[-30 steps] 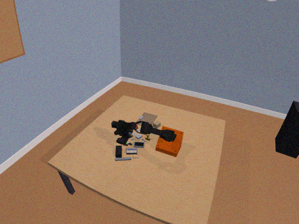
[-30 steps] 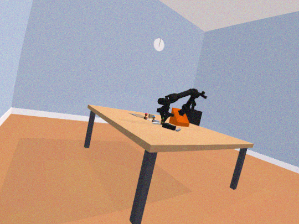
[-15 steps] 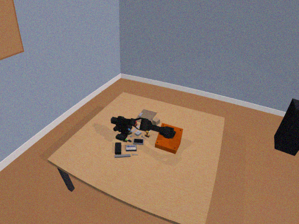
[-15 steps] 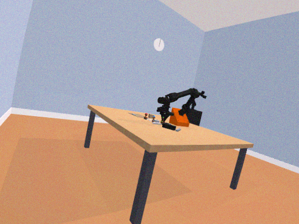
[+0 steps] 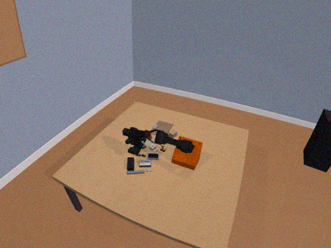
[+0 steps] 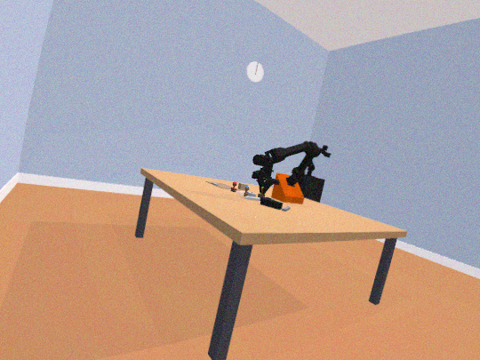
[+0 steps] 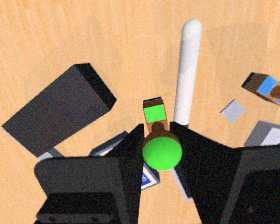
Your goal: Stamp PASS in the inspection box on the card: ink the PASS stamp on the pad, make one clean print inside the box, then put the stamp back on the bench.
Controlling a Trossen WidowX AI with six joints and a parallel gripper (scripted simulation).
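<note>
Right now the white marker is 40 mm below my gripper tip, 30 mm to the right of it and 10 mm ahead of it. Round my gripper tip: black block: 100 mm to the left, 30 mm below, 10 mm behind; then ink pad: 90 mm behind, 70 mm to the right, 40 mm below; then blue-knobbed stamp: 120 mm to the right, 30 mm below, 30 mm ahead.
</note>
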